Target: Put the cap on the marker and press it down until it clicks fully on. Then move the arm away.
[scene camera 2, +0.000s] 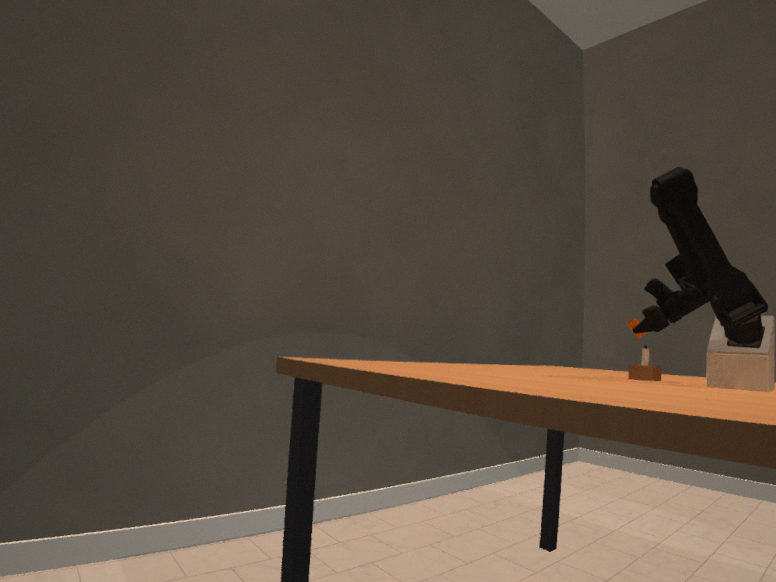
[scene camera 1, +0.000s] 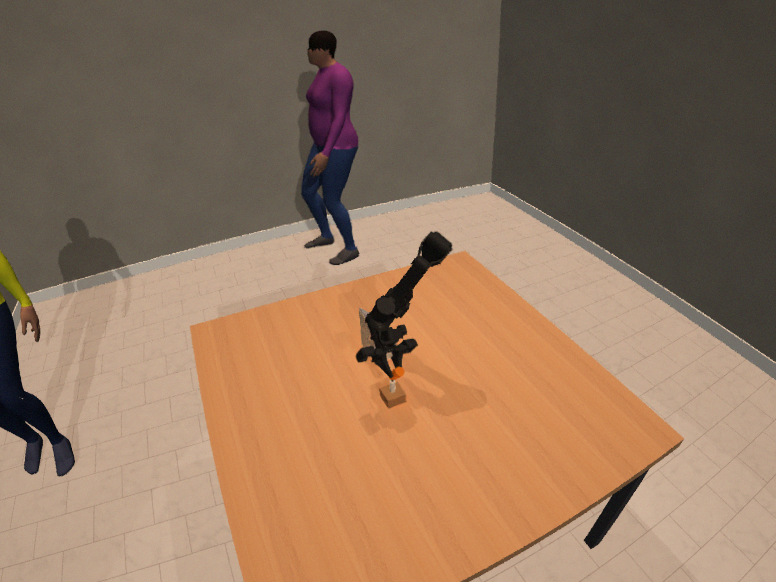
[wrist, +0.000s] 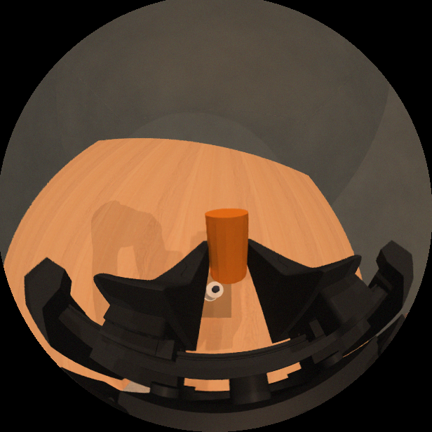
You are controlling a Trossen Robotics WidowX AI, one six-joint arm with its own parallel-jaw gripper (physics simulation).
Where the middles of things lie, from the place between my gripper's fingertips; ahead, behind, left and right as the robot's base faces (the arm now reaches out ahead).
Scene:
I see the orange cap point(wrist: 226, 228) 10 mm above my hand.

